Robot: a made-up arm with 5 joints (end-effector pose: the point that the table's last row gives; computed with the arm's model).
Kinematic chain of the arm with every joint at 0, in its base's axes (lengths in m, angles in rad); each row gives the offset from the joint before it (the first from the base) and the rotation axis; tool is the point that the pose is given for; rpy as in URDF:
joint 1: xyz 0.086 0 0.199 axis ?
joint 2: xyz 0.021 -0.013 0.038 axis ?
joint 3: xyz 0.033 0 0.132 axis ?
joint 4: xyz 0.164 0 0.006 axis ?
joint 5: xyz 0.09 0.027 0 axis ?
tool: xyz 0 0 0 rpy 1.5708 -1.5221 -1.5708
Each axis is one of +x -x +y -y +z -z.
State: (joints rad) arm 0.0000 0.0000 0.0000 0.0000 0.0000
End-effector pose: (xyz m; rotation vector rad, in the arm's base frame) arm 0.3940 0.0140 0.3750 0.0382 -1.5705 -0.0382
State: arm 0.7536 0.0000 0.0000 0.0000 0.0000
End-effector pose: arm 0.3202 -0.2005 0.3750 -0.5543 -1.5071 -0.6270
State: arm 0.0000 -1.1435 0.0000 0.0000 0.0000
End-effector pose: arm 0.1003 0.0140 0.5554 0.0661 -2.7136 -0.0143
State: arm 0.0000 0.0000 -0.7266 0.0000 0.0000
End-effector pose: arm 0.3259 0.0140 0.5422 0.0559 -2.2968 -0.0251
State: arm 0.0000 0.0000 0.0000 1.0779 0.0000
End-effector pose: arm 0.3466 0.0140 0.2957 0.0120 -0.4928 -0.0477
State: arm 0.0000 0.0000 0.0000 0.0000 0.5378
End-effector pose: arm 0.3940 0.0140 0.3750 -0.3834 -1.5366 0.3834
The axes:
joint 1: -z
joint 2: +y
joint 3: +y
joint 4: +y
joint 5: -x

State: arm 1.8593 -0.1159 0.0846 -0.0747 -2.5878
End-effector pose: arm 0.0164 -0.2837 0.3926 -0.7065 1.7256 1.3069
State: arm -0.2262 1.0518 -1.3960 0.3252 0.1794
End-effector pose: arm 0.4671 0.1021 0.3365 0.0762 -1.5949 0.2781
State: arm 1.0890 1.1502 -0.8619 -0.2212 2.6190
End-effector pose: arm 0.2855 -0.3513 0.2139 -1.5701 0.4157 1.1721
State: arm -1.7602 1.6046 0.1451 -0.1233 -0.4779
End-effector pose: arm 0.0490 0.1187 -0.0528 -0.0540 0.0246 1.2333
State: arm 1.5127 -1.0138 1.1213 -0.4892 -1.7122
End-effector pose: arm 0.1101 -0.1725 0.3567 -0.3148 2.5235 1.7157
